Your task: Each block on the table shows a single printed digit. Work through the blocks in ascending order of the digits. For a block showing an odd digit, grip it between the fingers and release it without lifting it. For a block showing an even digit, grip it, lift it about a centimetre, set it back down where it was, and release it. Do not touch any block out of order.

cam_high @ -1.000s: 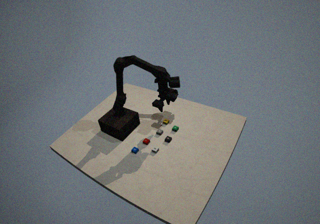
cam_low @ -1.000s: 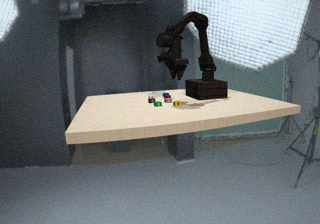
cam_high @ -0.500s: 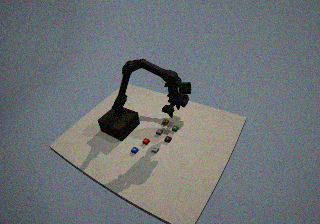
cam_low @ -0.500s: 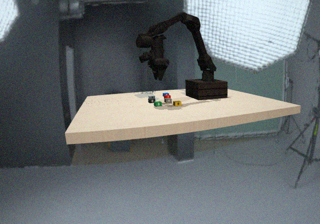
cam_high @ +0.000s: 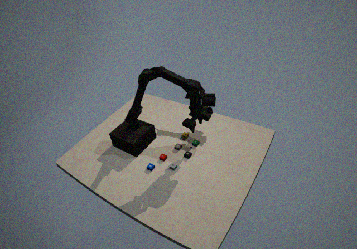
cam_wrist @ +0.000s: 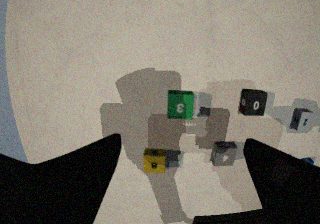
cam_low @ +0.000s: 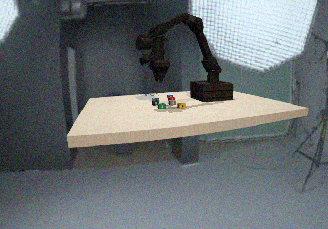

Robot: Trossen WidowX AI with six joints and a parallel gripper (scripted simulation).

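The white block lies 220 mm to the right of my gripper tip, 110 mm below it and 10 mm ahead of it. From my gripper tip the other things lie so: red block (200 mm to the right, 110 mm below, 80 mm behind); then blue block (300 mm to the right, 110 mm below, 80 mm behind); then grey block (110 mm below, 90 mm to the right, 70 mm behind).
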